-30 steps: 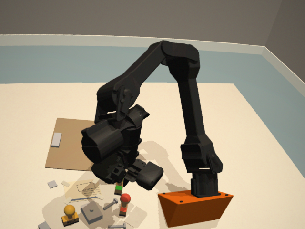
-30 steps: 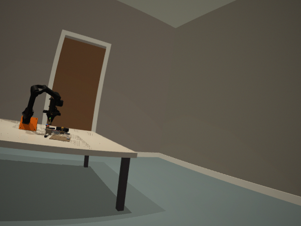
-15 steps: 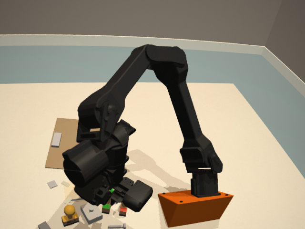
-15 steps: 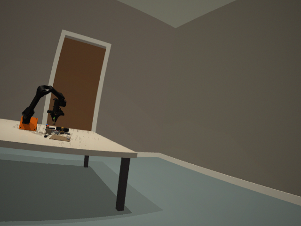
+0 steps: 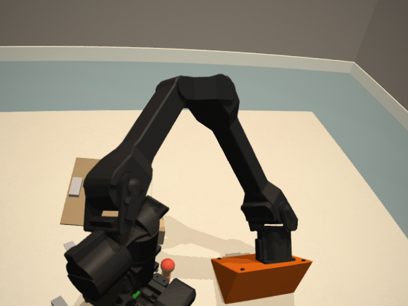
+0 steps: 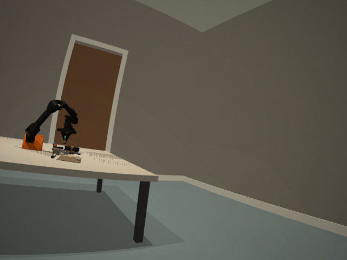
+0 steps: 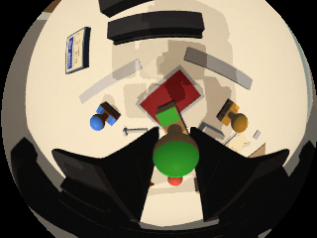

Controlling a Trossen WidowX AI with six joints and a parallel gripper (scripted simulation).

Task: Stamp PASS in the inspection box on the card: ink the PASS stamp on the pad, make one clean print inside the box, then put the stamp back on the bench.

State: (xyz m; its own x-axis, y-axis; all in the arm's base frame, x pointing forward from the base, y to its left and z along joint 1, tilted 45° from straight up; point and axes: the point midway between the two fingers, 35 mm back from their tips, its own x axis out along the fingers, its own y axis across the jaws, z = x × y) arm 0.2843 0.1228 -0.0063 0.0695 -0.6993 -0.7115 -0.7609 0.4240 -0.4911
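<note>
The red ink pad is 9 cm below my gripper tip and 1 cm to the left of it. The rest, counted from my gripper tip: yellow-knobbed stamp (8 cm below, 7 cm to the right, 7 cm ahead); blue-knobbed stamp (10 cm behind, 8 cm below, 6 cm to the left); green-knobbed stamp (1 cm below).
</note>
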